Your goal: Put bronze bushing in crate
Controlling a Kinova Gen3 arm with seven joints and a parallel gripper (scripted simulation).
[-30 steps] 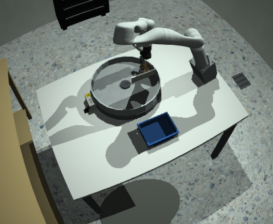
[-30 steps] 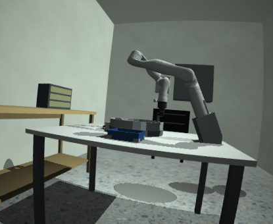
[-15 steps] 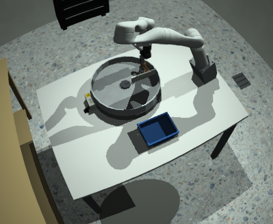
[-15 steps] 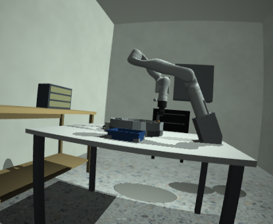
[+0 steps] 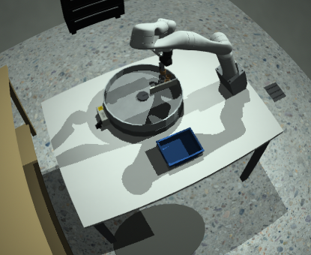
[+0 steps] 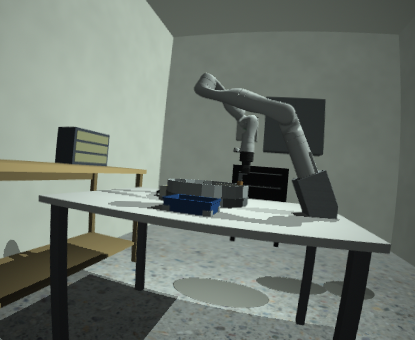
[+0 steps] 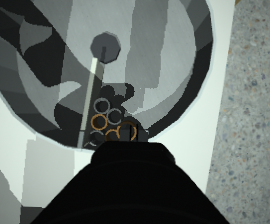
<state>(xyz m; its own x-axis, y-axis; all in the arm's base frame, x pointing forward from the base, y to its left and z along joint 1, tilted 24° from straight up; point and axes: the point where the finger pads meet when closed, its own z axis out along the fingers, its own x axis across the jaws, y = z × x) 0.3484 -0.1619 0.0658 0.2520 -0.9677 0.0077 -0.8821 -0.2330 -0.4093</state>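
The blue crate is 45 cm to the left of my hand, 9 cm below it and 6 cm ahead of it. The rest, counted from my hand: round grey turning table: 14 cm ahead, 11 cm to the left, 6 cm below.
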